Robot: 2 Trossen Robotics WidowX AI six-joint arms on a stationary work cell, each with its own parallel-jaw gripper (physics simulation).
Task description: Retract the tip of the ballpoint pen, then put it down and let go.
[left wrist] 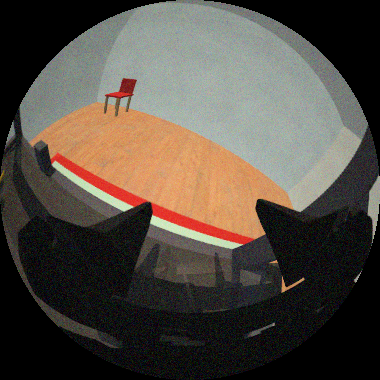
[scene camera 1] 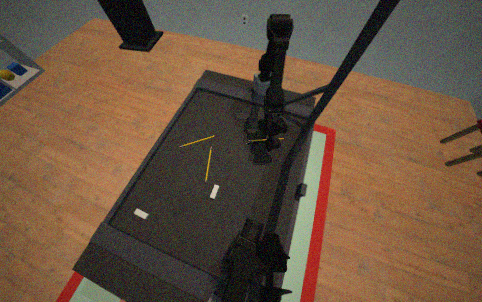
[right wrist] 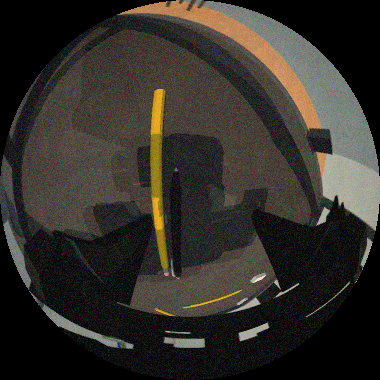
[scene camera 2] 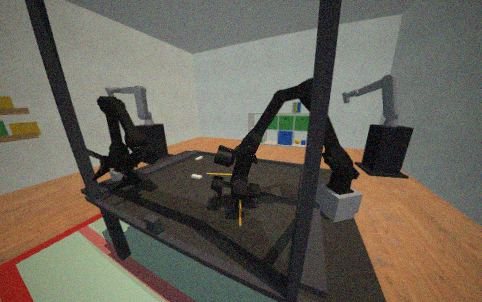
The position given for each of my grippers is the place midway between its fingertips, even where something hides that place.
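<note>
Ballpoint pen (right wrist: 175, 189); out of frame in the left wrist view. My right gripper (scene camera 2: 230, 204), (right wrist: 203, 217). My left gripper (scene camera 2: 101, 185), (left wrist: 205, 205): open, holding nothing.
</note>
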